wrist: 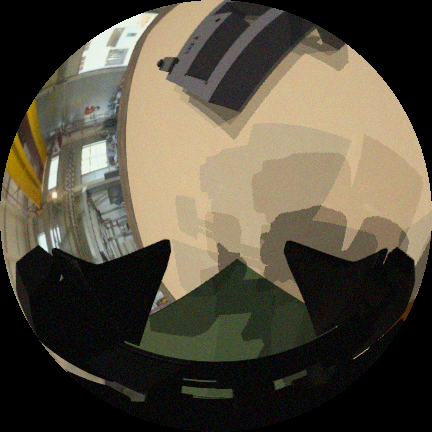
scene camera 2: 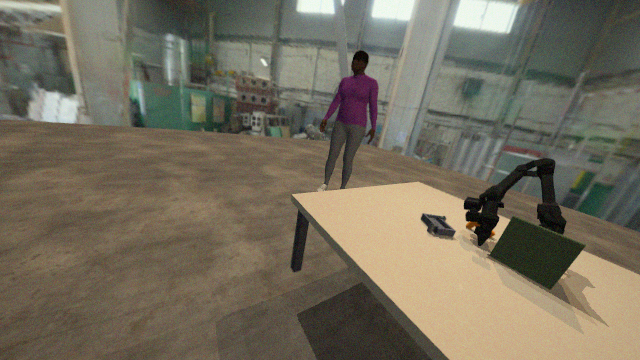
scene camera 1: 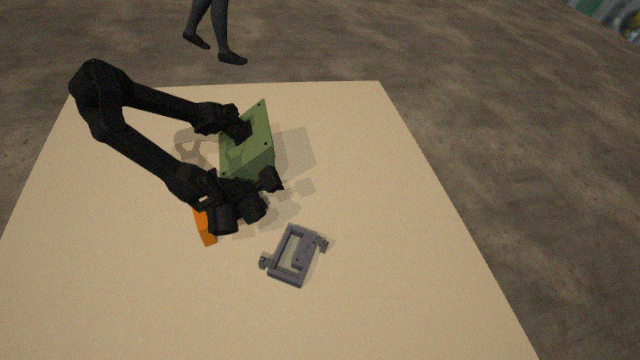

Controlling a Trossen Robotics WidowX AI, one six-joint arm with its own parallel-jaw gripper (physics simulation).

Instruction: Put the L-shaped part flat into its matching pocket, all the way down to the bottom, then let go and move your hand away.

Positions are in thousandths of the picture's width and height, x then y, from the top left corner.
Labels:
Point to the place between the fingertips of my gripper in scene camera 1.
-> At 426,546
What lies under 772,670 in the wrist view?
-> My gripper.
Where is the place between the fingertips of my gripper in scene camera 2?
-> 752,674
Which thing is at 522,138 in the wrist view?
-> A grey pocket fixture.

